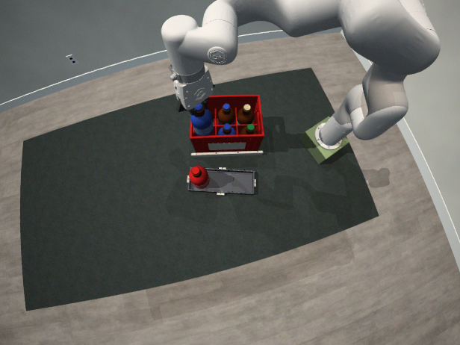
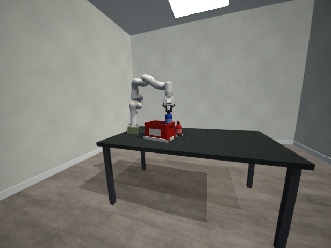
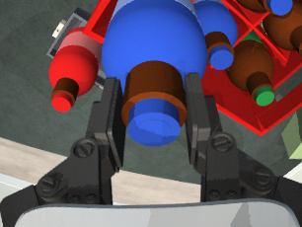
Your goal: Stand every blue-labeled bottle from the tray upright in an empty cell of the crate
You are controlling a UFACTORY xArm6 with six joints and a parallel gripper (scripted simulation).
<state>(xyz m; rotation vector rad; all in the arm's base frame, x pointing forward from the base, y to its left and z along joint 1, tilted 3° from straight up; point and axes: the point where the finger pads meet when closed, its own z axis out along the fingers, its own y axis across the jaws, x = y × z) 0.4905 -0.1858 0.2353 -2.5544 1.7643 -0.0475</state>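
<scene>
My gripper is now 100 mm past the crate, 10 mm to the left of it and 210 mm above it. Round my hand: grey tray: 190 mm to the left, 290 mm below; then red-labeled bottle: 80 mm ahead, 150 mm to the left, 210 mm below.
</scene>
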